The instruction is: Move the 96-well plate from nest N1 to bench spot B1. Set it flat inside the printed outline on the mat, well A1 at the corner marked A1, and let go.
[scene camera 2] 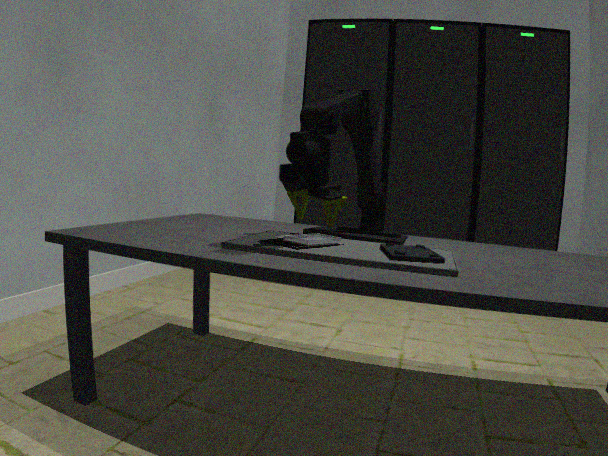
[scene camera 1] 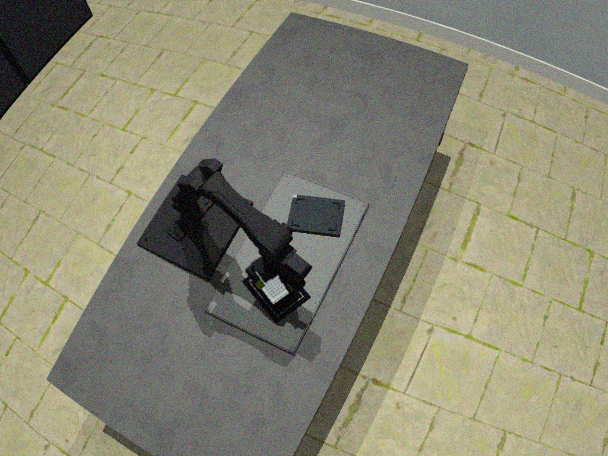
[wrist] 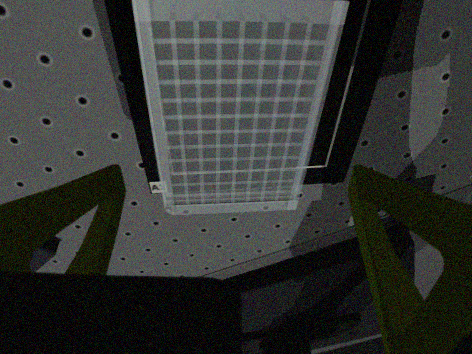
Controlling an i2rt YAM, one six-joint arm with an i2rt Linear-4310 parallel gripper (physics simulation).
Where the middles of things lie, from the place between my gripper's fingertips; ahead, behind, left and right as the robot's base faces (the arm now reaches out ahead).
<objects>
Right now my hand is 40 mm above the 96-well plate (wrist: 234,101). Round my hand: dark square pad (scene camera 1: 315,215): 240 mm to the left, 40 mm below, 30 mm behind; black outlined mat (scene camera 1: 282,308): 50 mm below, 20 mm to the right, 20 mm ahead.
</objects>
